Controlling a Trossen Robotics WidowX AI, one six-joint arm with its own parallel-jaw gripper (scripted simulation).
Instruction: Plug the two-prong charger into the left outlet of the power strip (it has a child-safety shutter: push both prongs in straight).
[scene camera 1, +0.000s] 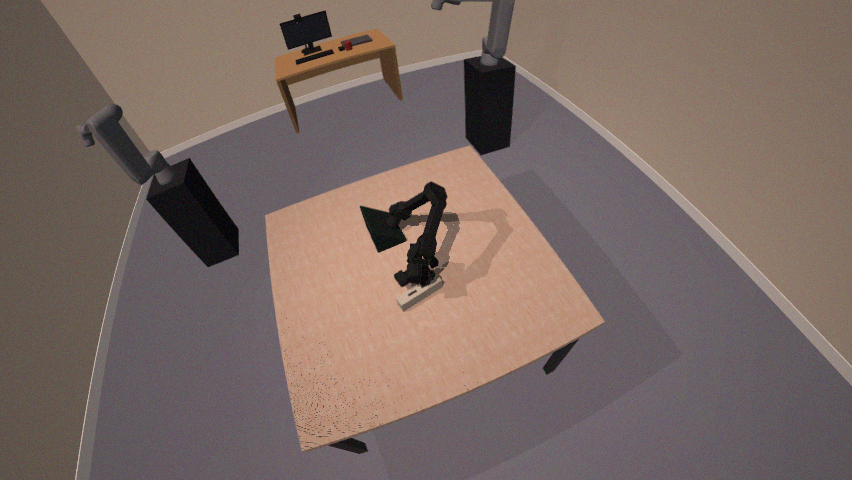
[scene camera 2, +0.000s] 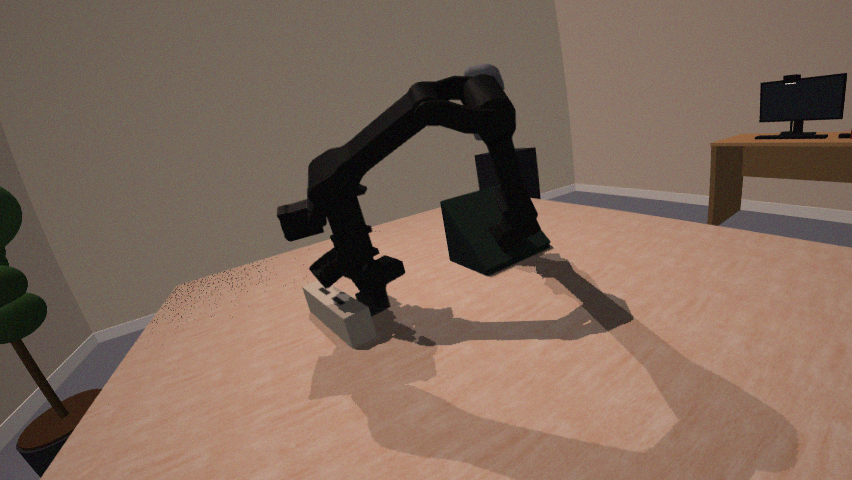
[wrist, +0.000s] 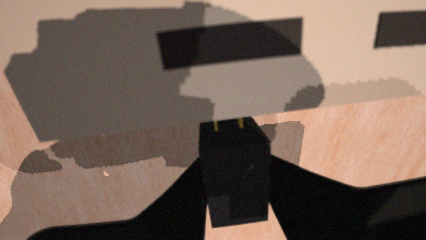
Note:
In view: my gripper (scene camera 2: 375, 304) and a black two-prong charger (wrist: 234, 154).
My gripper also shows in the wrist view (wrist: 229, 159).

